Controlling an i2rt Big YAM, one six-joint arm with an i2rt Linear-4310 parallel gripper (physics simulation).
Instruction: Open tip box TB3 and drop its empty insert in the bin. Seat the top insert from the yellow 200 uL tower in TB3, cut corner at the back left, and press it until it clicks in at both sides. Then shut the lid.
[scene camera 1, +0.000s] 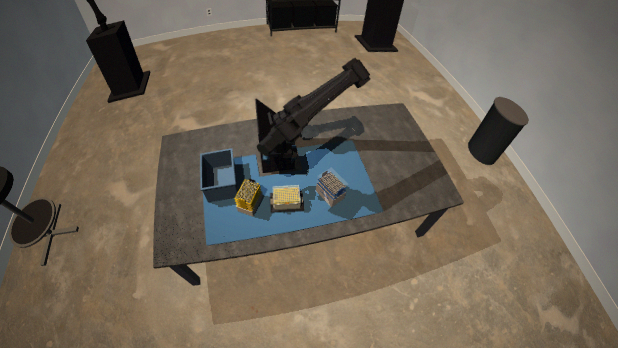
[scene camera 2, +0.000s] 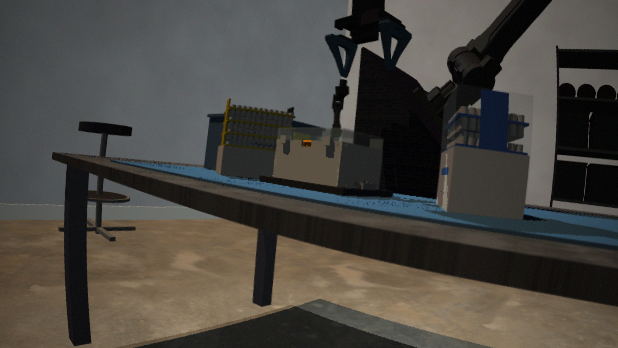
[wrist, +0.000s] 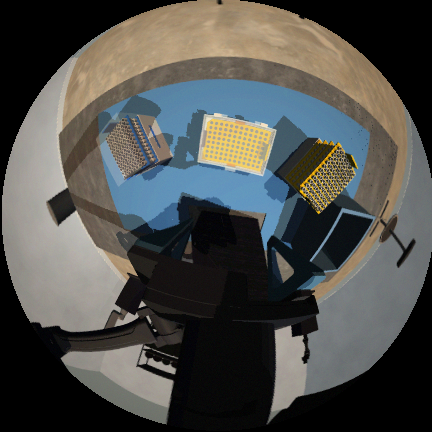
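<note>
The tip box (scene camera 1: 287, 205) (scene camera 2: 307, 162) stands mid-mat on a dark base, its clear lid shut. A yellow perforated insert (scene camera 1: 286, 194) (wrist: 237, 144) shows through the lid. The yellow tower (scene camera 1: 247, 196) (scene camera 2: 257, 127) (wrist: 327, 177) stands beside it, on the bin side, with several stacked yellow inserts full of tips. The blue-grey bin (scene camera 1: 220, 194) (scene camera 2: 213, 142) stands behind the tower. My gripper (scene camera 2: 367, 71) (wrist: 232, 230) is open and empty, high above and behind the box. The box's label and the inserts' cut corners cannot be made out.
A blue-banded tip rack (scene camera 1: 331, 189) (scene camera 2: 487, 180) (wrist: 135, 145) with a tall clear cover stands at the box's other side. The blue mat (scene camera 1: 240, 230) lies on the dark table (scene camera 1: 175, 150). A dark upright panel (scene camera 1: 263, 120) (scene camera 2: 380, 115) stands by the arm's base.
</note>
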